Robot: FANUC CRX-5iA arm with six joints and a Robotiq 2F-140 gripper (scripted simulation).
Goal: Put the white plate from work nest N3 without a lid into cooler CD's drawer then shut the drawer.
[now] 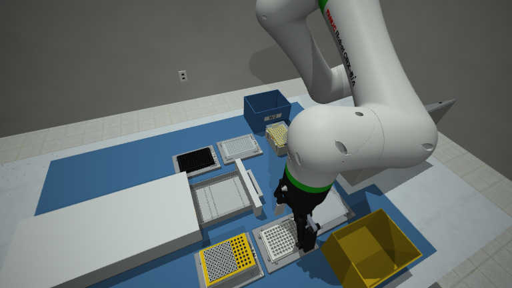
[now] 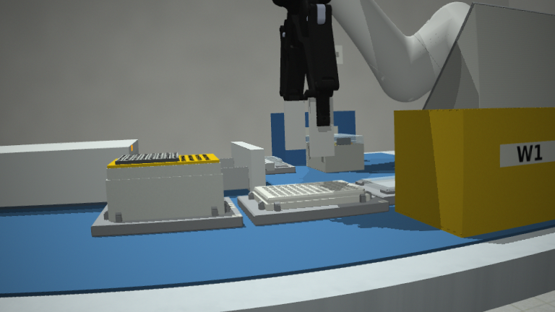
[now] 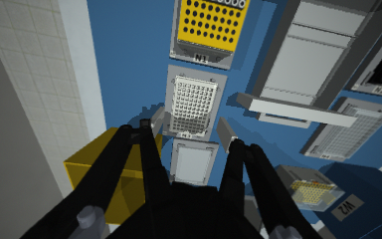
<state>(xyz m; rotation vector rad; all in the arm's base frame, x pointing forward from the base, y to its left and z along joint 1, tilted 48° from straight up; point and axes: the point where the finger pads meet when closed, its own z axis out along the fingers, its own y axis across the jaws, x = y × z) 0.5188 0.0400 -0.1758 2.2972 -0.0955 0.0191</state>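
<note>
My hand is 7 cm above the white plate. From my hand the other things lie so: clear lid: 17 cm behind, 8 cm below, 2 cm to the right; yellow tip box: 17 cm ahead, 4 cm below, 2 cm to the right; yellow bin W1: 17 cm behind, 14 cm to the left, 6 cm below.
</note>
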